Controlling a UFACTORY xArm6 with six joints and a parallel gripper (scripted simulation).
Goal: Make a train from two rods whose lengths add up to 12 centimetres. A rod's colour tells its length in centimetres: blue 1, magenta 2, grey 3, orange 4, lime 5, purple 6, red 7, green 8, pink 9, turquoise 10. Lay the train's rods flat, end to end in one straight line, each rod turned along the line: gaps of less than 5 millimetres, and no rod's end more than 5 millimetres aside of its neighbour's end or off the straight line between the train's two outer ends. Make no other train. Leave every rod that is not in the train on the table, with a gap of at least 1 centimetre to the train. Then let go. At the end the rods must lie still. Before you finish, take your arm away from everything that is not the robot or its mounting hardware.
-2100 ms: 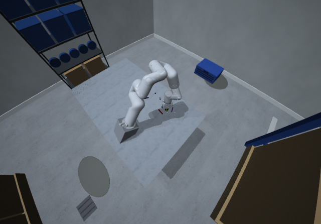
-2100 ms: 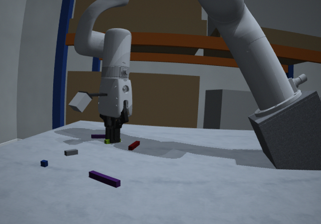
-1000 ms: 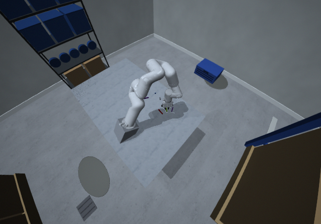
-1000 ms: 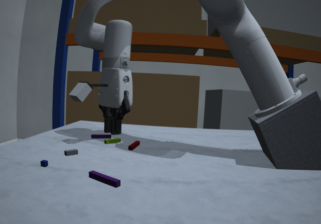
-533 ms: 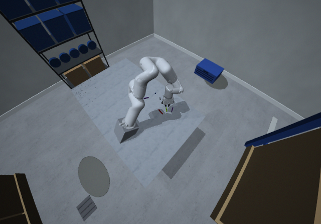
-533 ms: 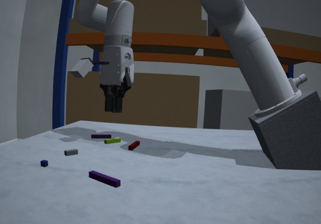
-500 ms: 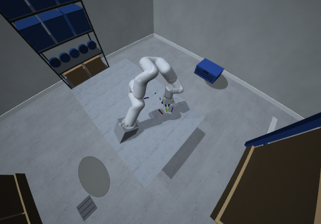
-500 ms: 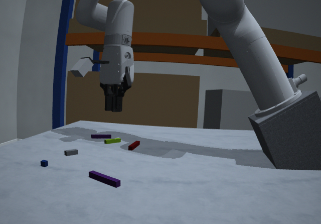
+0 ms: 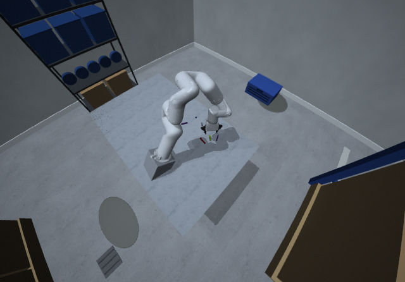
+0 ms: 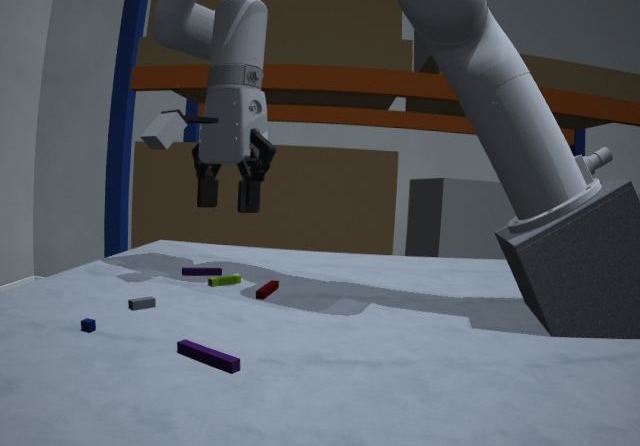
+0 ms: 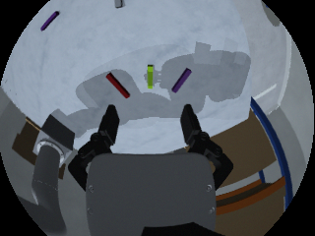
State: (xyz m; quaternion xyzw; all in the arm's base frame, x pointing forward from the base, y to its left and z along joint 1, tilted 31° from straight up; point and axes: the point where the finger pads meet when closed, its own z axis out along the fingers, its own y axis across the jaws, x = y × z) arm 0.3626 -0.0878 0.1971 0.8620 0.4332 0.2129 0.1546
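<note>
Right now the red rod is 7 cm behind my hand, 3 cm to the left of it and 11 cm below it. Round my hand: small blue rod 7 cm ahead, 25 cm to the left, 11 cm below; then grey rod 6 cm ahead, 16 cm to the left, 11 cm below; then lime rod 11 cm below.
</note>
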